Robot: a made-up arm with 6 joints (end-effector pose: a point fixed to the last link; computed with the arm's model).
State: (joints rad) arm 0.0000 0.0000 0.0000 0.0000 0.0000 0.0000
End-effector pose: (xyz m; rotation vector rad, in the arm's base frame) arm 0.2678 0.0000 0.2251 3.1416 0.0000 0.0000
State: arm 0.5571 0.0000 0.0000 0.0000 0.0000 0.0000
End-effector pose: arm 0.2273 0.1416 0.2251 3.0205 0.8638 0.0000
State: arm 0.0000 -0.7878 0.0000 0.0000 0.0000 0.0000
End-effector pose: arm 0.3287 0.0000 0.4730 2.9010 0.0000 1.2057
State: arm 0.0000 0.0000 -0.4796 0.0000 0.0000 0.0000
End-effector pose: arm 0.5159 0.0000 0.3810 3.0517 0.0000 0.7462
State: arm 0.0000 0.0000 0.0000 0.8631 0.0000 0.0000
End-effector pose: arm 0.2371 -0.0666 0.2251 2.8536 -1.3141 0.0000
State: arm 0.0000 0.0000 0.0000 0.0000 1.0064 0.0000
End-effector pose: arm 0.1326 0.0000 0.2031 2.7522 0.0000 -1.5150
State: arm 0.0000 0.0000 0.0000 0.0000 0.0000 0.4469
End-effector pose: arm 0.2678 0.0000 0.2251 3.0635 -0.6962 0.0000
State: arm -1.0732 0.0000 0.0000 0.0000 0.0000 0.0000
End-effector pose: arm 0.1278 -0.2353 0.2251 2.7000 -1.6060 0.0000
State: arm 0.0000 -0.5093 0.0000 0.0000 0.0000 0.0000
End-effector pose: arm 0.3300 0.0000 0.3807 3.0403 0.0000 0.7914
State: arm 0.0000 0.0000 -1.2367 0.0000 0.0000 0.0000
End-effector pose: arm 0.6899 0.0000 0.8026 2.5599 0.0000 1.8212
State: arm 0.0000 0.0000 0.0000 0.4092 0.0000 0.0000
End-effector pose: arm 0.2606 -0.0349 0.2251 3.0761 -0.6383 0.0000
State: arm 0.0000 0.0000 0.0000 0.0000 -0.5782 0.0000
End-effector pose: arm 0.3146 0.0000 0.2911 3.0112 0.0000 0.8956
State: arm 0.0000 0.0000 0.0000 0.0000 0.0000 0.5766
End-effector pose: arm 0.2678 0.0000 0.2251 3.0119 -0.8932 0.0000
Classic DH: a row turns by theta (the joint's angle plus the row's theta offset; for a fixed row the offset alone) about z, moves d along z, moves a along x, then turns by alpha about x. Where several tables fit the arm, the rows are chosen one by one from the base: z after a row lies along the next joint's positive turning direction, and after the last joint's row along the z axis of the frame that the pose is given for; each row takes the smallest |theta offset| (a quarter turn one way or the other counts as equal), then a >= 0, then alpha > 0; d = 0 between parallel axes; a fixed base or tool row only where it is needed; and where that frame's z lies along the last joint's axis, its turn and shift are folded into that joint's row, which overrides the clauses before.
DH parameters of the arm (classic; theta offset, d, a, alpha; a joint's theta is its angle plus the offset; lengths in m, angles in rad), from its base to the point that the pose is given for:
joint 1: 0 0.4224 0 -1.5708
joint 2: -1.3849 0 0.3949 0
joint 3: 1.3849 0 0.1072 -1.5708
joint 4: 0 0.4736 0 1.5708
joint 5: 0 0 0.0876 -1.5708
joint 6: 0 0.1118 0 0

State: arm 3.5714 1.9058 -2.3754 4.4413 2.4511 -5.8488
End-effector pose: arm -0.6664 -0.1584 -0.1040 -0.2530 0.9651 2.7064
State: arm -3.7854 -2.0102 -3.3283 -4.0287 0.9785 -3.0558
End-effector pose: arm 0.6166 -0.5053 -0.1426 -0.2724 -2.7345 0.9811
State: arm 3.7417 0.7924 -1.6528 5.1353 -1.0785 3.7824
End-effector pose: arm -0.5680 -0.5433 0.4748 1.2013 1.3099 -1.3077
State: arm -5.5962 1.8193 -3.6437 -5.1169 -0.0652 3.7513
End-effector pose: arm 0.7378 0.4926 0.5414 0.8885 1.3447 1.9990
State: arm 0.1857 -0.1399 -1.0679 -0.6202 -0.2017 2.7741
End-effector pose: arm 0.5940 0.1756 0.7986 -1.0550 1.4479 -0.4693
